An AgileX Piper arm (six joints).
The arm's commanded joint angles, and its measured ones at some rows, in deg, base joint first. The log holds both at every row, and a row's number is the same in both.
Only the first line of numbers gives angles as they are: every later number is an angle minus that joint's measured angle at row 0.
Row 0, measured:
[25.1 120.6 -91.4 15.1 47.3 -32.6]
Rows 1 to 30, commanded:
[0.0 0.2 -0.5 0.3 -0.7 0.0]
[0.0 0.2 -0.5 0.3 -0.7 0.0]
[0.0 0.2 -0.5 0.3 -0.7 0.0]
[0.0 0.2 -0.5 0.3 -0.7 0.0]
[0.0 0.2 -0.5 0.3 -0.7 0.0]
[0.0 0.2 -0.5 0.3 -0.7 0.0]
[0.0 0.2 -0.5 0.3 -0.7 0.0]
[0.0 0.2 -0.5 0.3 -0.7 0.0]
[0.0 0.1 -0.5 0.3 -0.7 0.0]
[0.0 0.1 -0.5 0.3 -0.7 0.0]
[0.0 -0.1 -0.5 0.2 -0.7 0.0]
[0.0 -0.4 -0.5 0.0 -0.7 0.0]
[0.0 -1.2 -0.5 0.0 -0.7 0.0]
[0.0 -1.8 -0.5 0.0 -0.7 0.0]
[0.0 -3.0 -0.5 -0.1 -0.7 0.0]
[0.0 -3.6 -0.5 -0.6 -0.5 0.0]
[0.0 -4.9 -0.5 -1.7 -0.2 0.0]
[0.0 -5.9 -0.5 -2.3 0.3 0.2]
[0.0 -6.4 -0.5 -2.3 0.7 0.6]
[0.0 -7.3 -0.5 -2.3 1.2 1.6]
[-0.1 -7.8 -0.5 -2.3 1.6 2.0]
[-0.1 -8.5 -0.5 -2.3 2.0 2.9]
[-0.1 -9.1 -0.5 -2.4 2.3 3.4]
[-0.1 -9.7 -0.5 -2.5 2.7 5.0]
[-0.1 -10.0 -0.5 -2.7 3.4 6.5]
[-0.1 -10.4 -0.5 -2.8 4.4 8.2]
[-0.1 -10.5 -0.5 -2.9 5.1 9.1]
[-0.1 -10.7 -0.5 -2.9 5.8 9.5]
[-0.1 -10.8 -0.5 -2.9 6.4 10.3]
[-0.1 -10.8 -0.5 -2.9 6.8 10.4]
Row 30, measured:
[0.0 -9.8 -0.1 -2.4 4.5 8.0]
